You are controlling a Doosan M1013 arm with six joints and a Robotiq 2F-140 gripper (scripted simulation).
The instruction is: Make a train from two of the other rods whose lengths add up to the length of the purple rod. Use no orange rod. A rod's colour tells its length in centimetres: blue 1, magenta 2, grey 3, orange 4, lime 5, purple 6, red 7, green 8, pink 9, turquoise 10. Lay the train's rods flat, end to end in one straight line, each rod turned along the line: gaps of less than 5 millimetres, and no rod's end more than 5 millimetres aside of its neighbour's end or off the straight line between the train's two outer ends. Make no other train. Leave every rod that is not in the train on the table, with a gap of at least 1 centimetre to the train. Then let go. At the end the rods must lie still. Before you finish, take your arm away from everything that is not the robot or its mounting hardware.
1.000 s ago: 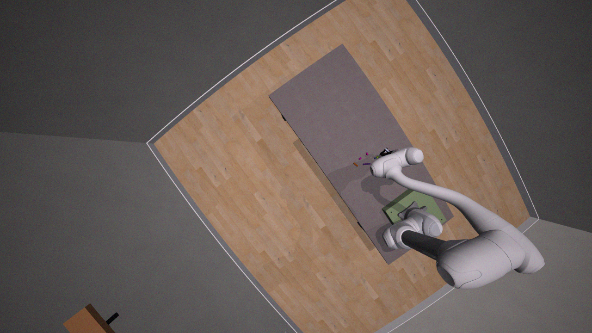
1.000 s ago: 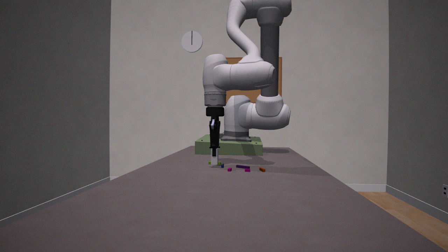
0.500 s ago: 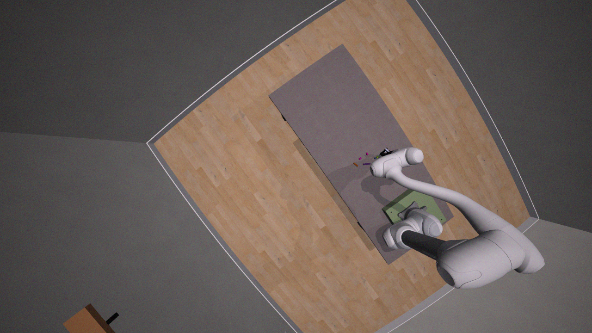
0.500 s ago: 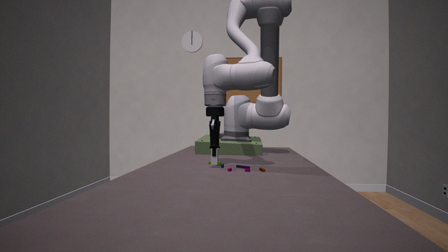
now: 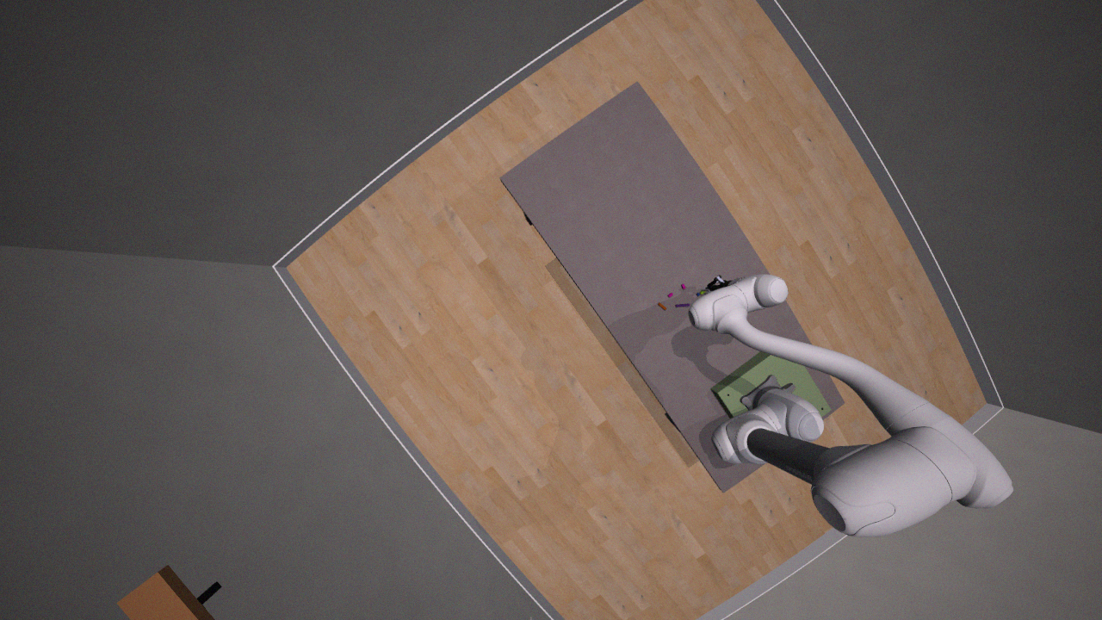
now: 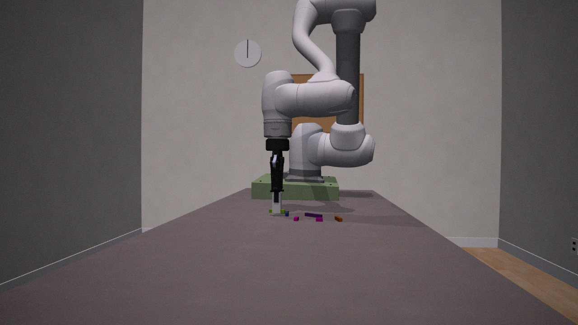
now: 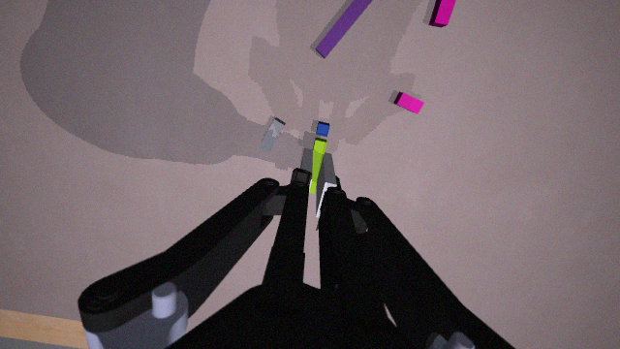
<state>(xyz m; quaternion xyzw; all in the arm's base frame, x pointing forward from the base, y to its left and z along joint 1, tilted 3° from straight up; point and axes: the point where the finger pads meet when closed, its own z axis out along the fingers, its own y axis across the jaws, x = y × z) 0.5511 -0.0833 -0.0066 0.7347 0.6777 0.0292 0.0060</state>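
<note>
Now: hand 3 cm to the right of the blue rod and 4 cm above it. Also, from my hand: purple rod: 1 cm ahead, 12 cm to the left, 4 cm below; then lime rod: 3 cm below; then grey rod: 4 cm behind, 2 cm to the left, 4 cm below.
</note>
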